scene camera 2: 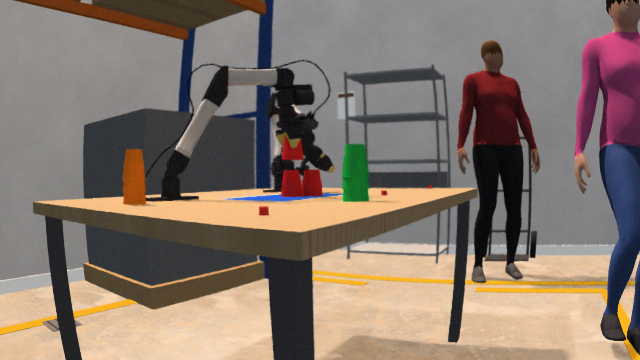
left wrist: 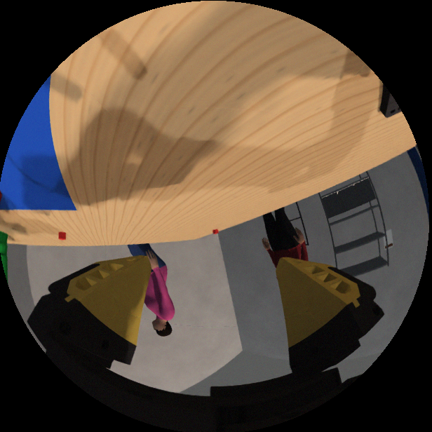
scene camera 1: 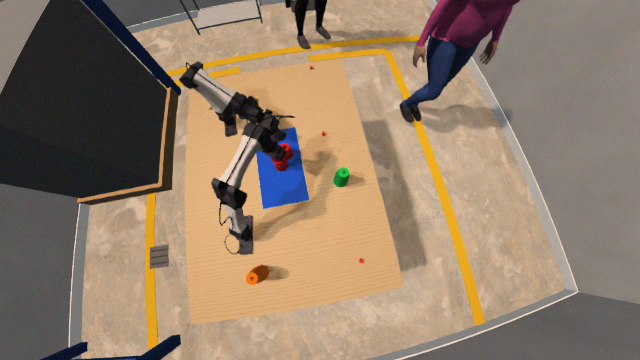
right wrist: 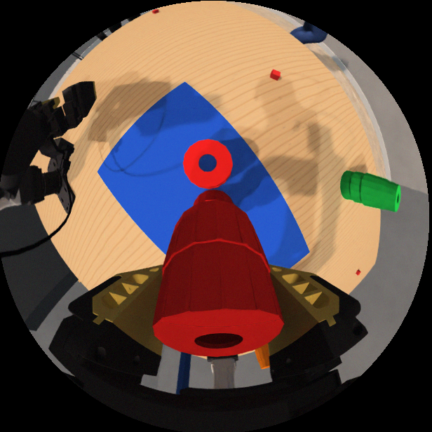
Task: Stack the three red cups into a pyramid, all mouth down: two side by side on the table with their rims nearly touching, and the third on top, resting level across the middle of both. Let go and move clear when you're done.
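Places are measured from the left arm's base along level axes (x right, y ahead, z up), in millimetres.
Where they show: left gripper, fingertip midpoint: (scene camera 2: 330, 168) (scene camera 1: 264, 105); right gripper, fingertip midpoint: (scene camera 2: 290, 148) (scene camera 1: 275, 153); left arm's base, origin of the base link: (scene camera 1: 230, 122); right arm's base, origin of the base link: (scene camera 2: 171, 200) (scene camera 1: 246, 234).
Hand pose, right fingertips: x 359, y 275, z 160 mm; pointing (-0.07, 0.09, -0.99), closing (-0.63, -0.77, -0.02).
Note:
Things, the pixels of their centre, and the offset from my right fingertips. Level surfaces: height alone.
- blue mat, its level: dz -160 mm
- left cup, body centre: (scene camera 2: 292, 183) (scene camera 1: 280, 162) dy +5, dx +2, dz -116 mm
- right cup, body centre: (scene camera 2: 312, 183) (scene camera 1: 286, 151) dy +47, dx -60, dz -116 mm
- third red cup, body centre: (scene camera 2: 293, 146) dy +8, dx -2, dz +8 mm
- green cup stack, body centre: (scene camera 2: 355, 161) (scene camera 1: 341, 174) dy +303, dx +157, dz -52 mm
- orange stack, body centre: (scene camera 2: 132, 165) (scene camera 1: 254, 277) dy -198, dx +548, dz -52 mm
Two red cups stand mouth down side by side on a blue mat (scene camera 1: 285, 192) (right wrist: 145, 200). In scene camera 2 they are the left cup (scene camera 2: 292, 184) and the right cup (scene camera 2: 313, 184). My right gripper (scene camera 2: 291, 141) (right wrist: 215, 271) is shut on the third red cup (scene camera 2: 293, 151) (right wrist: 218, 290), mouth down, in the air above the left standing cup, with a gap below it. In the right wrist view one standing cup (right wrist: 191, 163) shows beyond the held cup, which mostly hides the other. My left gripper (scene camera 2: 330, 168) (left wrist: 213, 265) is open and empty, beside and behind the standing cups.
A green cup stack (scene camera 1: 341, 178) (scene camera 2: 355, 173) (right wrist: 370, 191) stands to the right of the mat. An orange stack (scene camera 1: 257, 275) (scene camera 2: 134, 176) stands near the right arm's base. Small red cubes (scene camera 1: 323, 133) (scene camera 1: 361, 260) (scene camera 2: 263, 211) lie on the table. The two arms are close together over the mat.

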